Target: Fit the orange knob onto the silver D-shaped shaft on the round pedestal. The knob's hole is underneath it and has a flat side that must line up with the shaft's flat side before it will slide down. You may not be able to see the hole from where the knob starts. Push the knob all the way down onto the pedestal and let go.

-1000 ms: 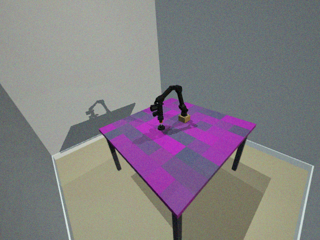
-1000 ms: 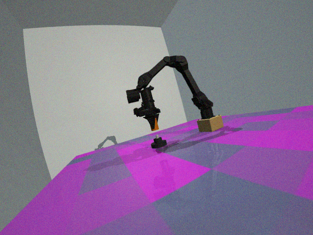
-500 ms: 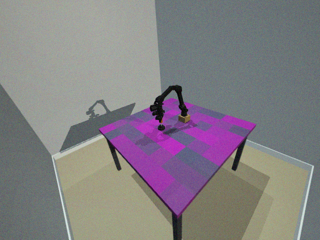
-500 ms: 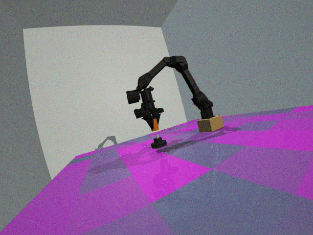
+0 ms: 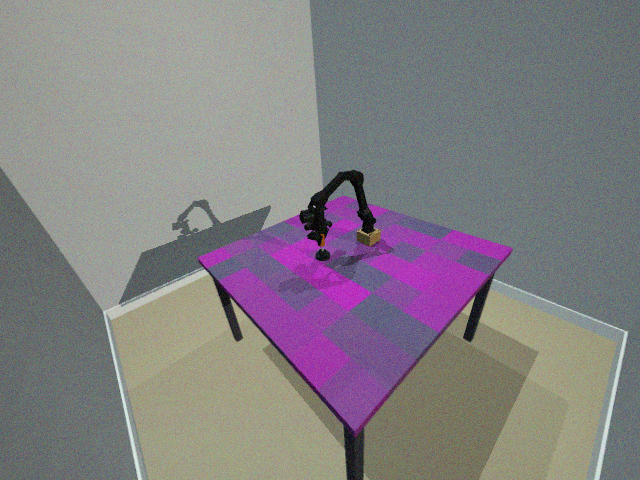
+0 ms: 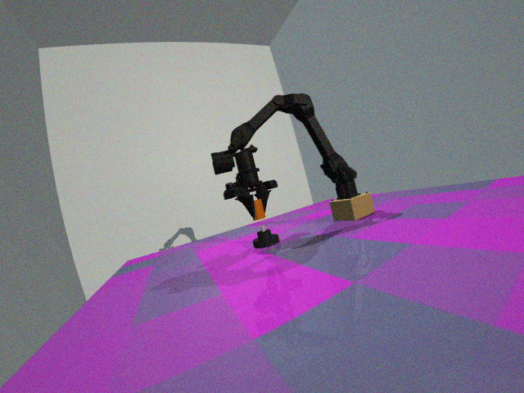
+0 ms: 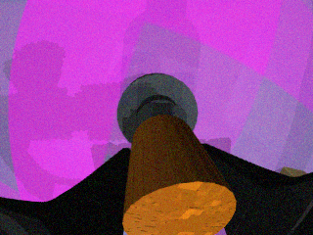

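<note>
Right now my gripper tip is 60 mm above the round pedestal. From my gripper tip the other things lie so: orange knob 30 mm above.
</note>
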